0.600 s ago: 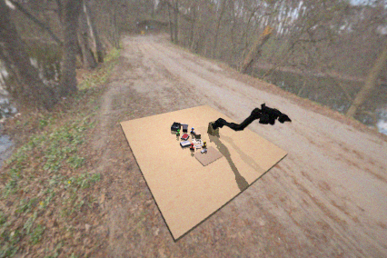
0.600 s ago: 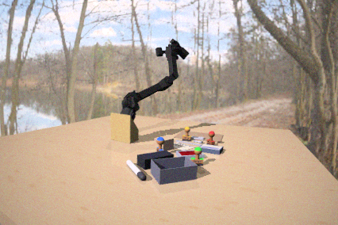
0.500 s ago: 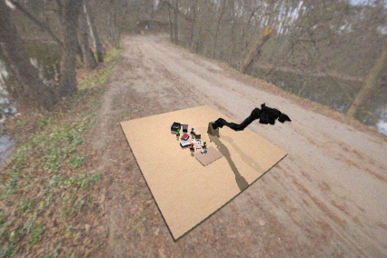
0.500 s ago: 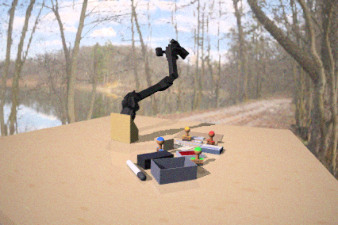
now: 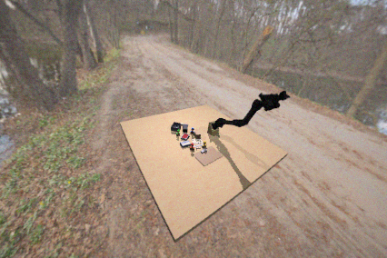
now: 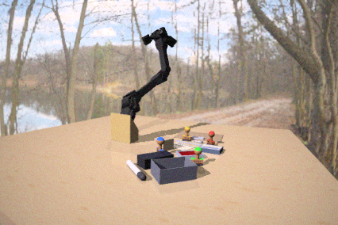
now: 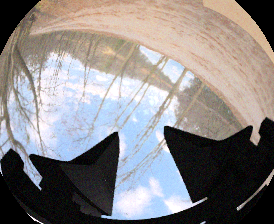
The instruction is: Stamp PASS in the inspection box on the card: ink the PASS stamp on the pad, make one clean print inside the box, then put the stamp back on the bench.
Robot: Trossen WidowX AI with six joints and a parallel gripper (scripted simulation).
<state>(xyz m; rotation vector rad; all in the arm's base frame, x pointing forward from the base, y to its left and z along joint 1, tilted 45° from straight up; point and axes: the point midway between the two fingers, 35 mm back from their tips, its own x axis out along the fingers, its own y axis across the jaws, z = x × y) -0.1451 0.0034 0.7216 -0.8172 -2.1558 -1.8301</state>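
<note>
My gripper tip is 66 cm to the left of the green-knobbed stamp, 57 cm above it and 56 cm short of it. From my gripper tip the other things lie so: red-knobbed stamp 57 cm below, 55 cm ahead, 41 cm to the right; then yellow-knobbed stamp 57 cm below, 43 cm ahead, 38 cm to the right; then blue-knobbed stamp 62 cm to the right, 57 cm below, 41 cm ahead.
</note>
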